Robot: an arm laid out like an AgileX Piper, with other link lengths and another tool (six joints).
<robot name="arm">
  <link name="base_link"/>
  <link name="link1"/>
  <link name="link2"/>
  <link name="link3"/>
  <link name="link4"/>
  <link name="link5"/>
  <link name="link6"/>
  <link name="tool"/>
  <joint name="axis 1" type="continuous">
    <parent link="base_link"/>
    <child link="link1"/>
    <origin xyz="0 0 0.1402" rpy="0 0 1.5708"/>
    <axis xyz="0 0 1"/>
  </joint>
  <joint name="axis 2" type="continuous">
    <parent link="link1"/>
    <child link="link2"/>
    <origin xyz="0 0 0" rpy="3.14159 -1.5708 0"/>
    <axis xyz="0 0 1"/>
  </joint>
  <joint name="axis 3" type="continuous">
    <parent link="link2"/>
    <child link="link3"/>
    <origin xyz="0.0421 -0.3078 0" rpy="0 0 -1.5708"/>
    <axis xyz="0 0 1"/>
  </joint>
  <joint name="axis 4" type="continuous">
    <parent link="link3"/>
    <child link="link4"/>
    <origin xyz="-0.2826 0.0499 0" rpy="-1.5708 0 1.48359"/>
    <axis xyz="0 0 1"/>
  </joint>
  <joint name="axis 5" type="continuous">
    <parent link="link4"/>
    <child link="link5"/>
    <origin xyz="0 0 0" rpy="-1.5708 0 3.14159"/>
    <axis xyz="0 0 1"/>
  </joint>
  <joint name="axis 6" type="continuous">
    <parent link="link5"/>
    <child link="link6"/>
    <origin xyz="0 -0.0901 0" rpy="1.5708 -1.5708 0"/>
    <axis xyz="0 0 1"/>
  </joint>
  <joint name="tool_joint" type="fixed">
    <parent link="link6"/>
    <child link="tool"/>
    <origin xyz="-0.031 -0.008 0.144" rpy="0 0.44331 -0.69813"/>
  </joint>
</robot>
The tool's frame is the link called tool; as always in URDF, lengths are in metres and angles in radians. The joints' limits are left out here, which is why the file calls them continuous.
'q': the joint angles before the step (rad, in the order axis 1, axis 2, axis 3, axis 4, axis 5, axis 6). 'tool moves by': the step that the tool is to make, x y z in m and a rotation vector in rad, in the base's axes. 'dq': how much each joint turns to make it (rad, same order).
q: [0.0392 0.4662 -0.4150 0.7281 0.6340 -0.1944]
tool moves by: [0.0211 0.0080 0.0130 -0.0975 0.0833 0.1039]
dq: [0.0070 0.1963 -0.1585 -0.0402 0.1019 -0.0671]
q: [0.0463 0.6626 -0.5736 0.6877 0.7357 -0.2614]
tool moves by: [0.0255 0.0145 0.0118 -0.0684 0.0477 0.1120]
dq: [0.0413 0.1750 -0.1440 -0.0235 0.0600 -0.0593]
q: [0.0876 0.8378 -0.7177 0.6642 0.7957 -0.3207]
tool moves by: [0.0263 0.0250 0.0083 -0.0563 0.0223 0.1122]
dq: [0.0909 0.1566 -0.1314 -0.0417 0.0149 -0.0174]
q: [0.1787 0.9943 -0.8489 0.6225 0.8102 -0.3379]
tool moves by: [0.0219 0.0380 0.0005 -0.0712 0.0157 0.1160]
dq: [0.1406 0.1503 -0.1260 -0.0910 -0.0088 0.0401]
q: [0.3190 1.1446 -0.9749 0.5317 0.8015 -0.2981]
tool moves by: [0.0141 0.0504 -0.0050 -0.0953 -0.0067 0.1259]
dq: [0.1729 0.1463 -0.1254 -0.1385 -0.0151 0.0757]
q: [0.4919 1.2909 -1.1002 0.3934 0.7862 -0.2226]
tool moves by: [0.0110 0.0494 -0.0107 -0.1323 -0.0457 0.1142]
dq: [0.1671 0.1444 -0.1213 -0.1974 -0.0096 0.0965]
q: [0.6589 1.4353 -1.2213 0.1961 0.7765 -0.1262]
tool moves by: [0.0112 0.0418 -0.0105 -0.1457 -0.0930 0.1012]
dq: [0.1374 0.1293 -0.1048 -0.2243 -0.0020 0.0844]
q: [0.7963 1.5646 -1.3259 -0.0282 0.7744 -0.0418]
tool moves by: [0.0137 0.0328 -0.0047 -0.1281 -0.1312 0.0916]
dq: [0.0973 0.1014 -0.0745 -0.2186 -0.0130 0.0541]
